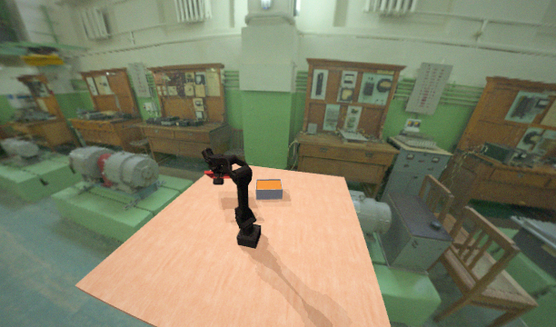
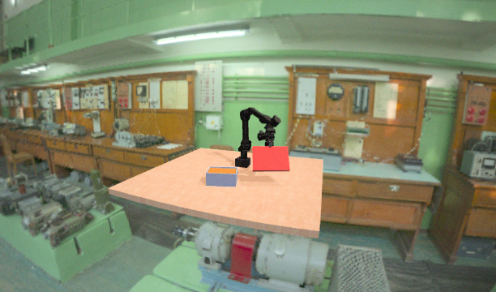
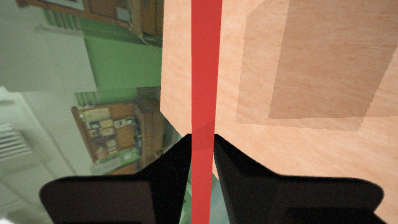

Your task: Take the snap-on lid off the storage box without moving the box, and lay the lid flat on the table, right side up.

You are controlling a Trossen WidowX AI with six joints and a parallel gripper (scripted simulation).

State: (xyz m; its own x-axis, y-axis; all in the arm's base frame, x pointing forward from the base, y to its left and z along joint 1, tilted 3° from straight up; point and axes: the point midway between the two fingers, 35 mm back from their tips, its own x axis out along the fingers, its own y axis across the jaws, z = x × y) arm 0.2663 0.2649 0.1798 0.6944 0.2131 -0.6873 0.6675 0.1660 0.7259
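Now: the red lid 6 cm ahead of my gripper tip, 2 cm to the left of it and 5 cm below it. The rest, counted from my gripper tip: storage box: 15 cm ahead, 29 cm to the right, 19 cm below.
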